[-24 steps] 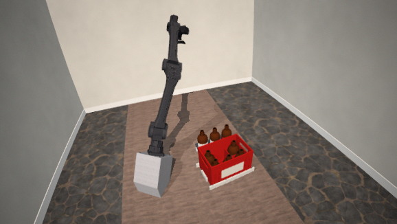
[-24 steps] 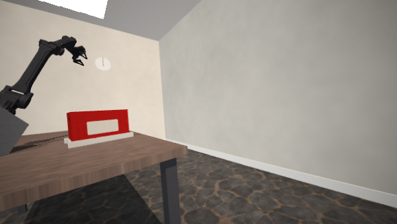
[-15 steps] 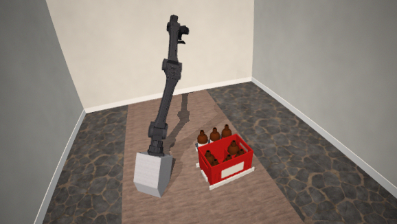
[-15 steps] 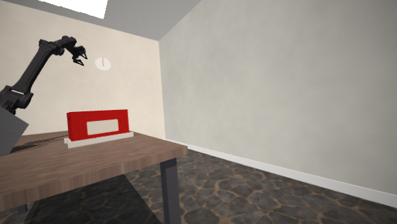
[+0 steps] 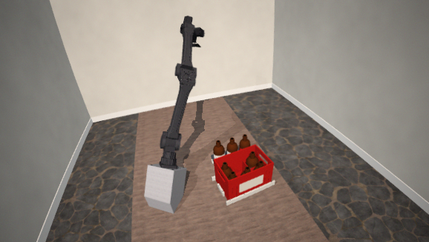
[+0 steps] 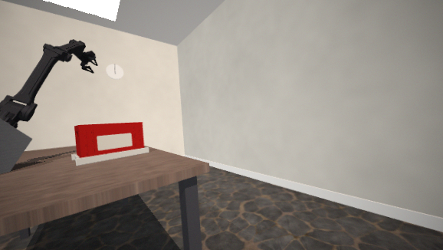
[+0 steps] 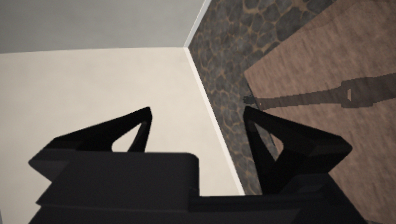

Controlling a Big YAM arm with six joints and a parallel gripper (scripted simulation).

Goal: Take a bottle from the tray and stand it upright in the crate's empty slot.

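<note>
The red crate lies 74 cm to the right of my hand, 61 cm below it and 4 cm ahead of it. From my hand the other things lie so: grey tray: 68 cm below, 51 cm to the right, 5 cm ahead.
</note>
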